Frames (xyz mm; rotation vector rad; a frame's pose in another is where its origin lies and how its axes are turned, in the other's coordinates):
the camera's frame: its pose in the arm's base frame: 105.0 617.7 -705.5 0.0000 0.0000 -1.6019
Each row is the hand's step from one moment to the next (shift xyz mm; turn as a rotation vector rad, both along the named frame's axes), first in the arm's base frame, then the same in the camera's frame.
Working: the arm's base frame: its pose in the camera's frame: 620.7 -85.7 705.5 0.0000 0.0000 1.6019

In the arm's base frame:
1: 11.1 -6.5 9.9 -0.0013 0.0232 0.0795
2: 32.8 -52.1 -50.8 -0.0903 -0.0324 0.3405
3: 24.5 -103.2 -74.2 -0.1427 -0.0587 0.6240
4: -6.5 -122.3 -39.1 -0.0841 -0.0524 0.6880
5: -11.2 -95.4 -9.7 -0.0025 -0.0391 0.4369
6: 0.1 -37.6 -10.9 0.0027 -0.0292 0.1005
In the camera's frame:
1: 6.2 11.3 9.9 -0.0231 -0.0020 0.0795
2: 51.1 34.4 -50.8 0.0352 -0.0892 0.3405
3: 102.4 27.7 -74.2 0.0631 -0.1408 0.6240
4: 122.4 -2.7 -39.1 0.0550 -0.0824 0.6880
5: 95.7 -8.2 -9.7 0.0392 -0.0013 0.4369
6: 37.6 1.3 -10.9 0.0291 0.0036 0.1005

